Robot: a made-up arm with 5 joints.
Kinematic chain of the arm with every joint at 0, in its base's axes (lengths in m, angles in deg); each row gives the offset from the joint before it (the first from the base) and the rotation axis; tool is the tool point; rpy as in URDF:
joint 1: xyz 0 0 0.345 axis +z
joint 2: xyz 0 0 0 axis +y
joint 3: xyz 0.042 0 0.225 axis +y
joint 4: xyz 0.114 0 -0.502 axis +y
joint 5: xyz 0.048 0 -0.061 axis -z
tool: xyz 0 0 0 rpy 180 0 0
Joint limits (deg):
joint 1: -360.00..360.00
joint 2: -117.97..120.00
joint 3: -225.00..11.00
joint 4: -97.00..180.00
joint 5: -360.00..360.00
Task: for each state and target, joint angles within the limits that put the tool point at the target. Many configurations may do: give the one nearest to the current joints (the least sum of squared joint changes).
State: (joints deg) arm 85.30 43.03 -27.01 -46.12 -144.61
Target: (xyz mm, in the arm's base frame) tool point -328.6 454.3 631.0
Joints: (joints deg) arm 125.88 -4.87 -70.58 -48.80 -144.61
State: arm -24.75 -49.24 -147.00 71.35 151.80
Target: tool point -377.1 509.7 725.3
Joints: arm -53.50 -88.94 -137.47 109.23 151.80
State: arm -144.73 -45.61 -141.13 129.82 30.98
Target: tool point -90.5 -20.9 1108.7
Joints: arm -167.00 -16.20 -146.42 93.76 30.98
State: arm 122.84 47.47 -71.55 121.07 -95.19
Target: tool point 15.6 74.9 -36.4
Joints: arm 78.23 52.71 -33.74 129.98 -95.19
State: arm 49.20 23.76 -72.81 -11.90 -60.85
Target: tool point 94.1 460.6 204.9
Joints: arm 78.45 -1.70 -29.46 -23.85 -60.85
